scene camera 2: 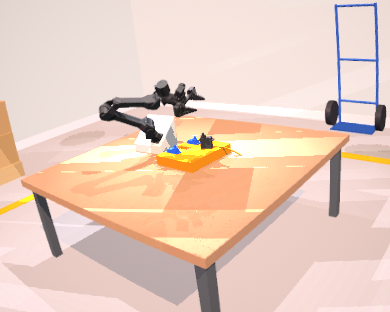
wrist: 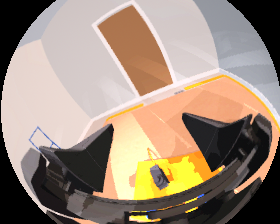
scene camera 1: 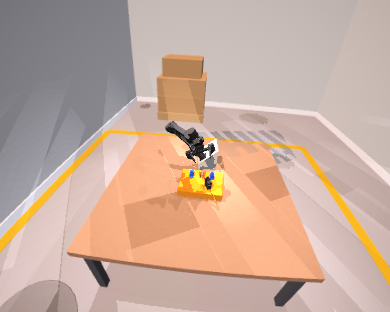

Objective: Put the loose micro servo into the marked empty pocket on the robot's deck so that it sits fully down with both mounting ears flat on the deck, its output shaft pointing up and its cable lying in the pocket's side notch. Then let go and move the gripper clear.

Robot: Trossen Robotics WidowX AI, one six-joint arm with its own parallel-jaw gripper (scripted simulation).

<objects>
same spot on orange robot deck: [scene camera 1: 194, 187] = [scene camera 2: 198, 154]
</objects>
